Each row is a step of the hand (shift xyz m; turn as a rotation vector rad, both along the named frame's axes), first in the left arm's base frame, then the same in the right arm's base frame.
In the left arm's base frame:
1: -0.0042 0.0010 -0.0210 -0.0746 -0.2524 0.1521
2: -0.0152 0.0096 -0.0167 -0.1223 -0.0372 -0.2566
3: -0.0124 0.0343 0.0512 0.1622 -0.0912 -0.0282
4: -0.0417 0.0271 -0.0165 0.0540 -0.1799 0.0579
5: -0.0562 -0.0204 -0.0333 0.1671 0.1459 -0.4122
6: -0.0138 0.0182 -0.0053 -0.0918 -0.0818 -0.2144
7: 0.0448 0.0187 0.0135 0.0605 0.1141 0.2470
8: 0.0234 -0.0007 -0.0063 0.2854 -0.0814 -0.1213
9: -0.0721 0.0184 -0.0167 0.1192 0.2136 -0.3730
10: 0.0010 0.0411 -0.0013 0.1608 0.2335 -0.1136
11: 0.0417 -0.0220 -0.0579 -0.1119 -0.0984 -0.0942
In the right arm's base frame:
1: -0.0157 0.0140 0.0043 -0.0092 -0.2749 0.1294
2: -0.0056 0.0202 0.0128 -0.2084 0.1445 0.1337
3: 0.0628 -0.0011 0.0026 -0.1007 -0.0842 -0.1349
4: 0.0088 0.0386 0.0344 -0.0645 -0.1854 -0.0106
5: -0.0294 0.0138 0.0602 -0.2760 0.3284 -0.1874
6: 0.0083 0.0199 0.0092 -0.2047 0.0790 0.1138
7: 0.0143 -0.0013 -0.0483 0.2544 -0.0673 -0.0919
8: -0.0092 -0.0010 -0.0224 -0.1899 -0.0436 -0.2546
9: 0.0086 0.0373 0.0660 -0.1981 0.3670 -0.1581
10: 0.0222 0.0329 -0.0108 0.0156 0.2218 -0.2094
11: -0.0659 0.0094 -0.0338 -0.1140 -0.0015 0.1344

